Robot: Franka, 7 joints.
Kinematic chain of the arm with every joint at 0, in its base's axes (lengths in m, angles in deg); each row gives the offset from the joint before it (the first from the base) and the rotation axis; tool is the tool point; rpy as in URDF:
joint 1: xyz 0 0 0.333 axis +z
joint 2: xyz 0 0 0 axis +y
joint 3: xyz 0 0 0.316 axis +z
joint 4: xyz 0.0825 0 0 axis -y
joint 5: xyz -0.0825 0 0.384 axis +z
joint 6: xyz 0 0 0 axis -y
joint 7: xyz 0.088 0 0 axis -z
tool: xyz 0 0 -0.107 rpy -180 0 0
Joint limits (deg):
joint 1: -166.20..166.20
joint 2: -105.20..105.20
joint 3: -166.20..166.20
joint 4: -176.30..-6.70
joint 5: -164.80..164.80
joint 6: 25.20..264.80
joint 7: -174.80..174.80
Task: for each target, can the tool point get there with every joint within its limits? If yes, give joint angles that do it. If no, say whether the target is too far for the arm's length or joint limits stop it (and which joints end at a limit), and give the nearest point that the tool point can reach.
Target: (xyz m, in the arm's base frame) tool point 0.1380 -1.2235 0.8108
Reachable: no: too far | nearest point 0.0896 -0.7947 0.6434 | short by 0.463 m
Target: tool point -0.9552 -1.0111 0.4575
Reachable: no: too far | nearest point -0.5868 -0.6211 0.4095 | short by 0.539 m
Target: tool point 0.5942 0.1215 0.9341
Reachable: yes | joints 27.31 39.34 -56.94 -23.84 36.72 162.42 109.28
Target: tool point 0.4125 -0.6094 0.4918
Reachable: yes | joints -7.63 63.20 -75.11 -85.56 41.38 185.48 82.63
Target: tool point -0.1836 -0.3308 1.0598
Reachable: yes | joints 77.36 -43.65 43.45 -38.19 50.00 195.54 -47.27
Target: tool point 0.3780 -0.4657 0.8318
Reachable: yes | joints -95.61 36.78 68.59 -58.06 -73.98 199.38 123.87
